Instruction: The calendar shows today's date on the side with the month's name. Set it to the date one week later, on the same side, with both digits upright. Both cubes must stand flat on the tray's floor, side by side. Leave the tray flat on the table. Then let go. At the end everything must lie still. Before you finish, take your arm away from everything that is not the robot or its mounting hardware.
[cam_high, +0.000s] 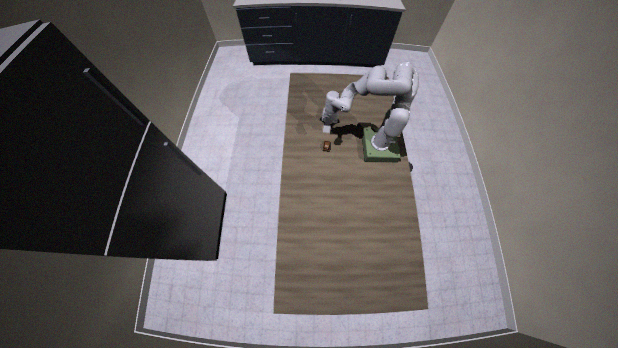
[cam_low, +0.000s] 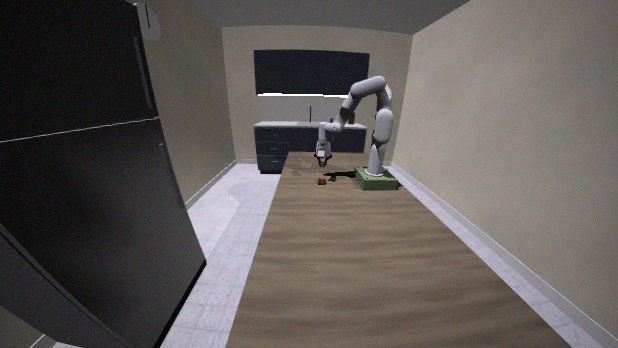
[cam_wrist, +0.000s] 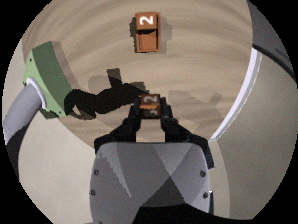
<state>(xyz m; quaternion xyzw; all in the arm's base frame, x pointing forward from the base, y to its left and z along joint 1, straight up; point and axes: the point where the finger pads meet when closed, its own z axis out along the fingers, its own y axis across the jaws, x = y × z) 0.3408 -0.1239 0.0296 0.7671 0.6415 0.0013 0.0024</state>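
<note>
Now: the calendar cube 120 mm to the left of my hand, 80 mm below it and 20 mm ahead of it. Round my hand: calendar tray 110 mm to the left, 100 mm below, 20 mm ahead.
</note>
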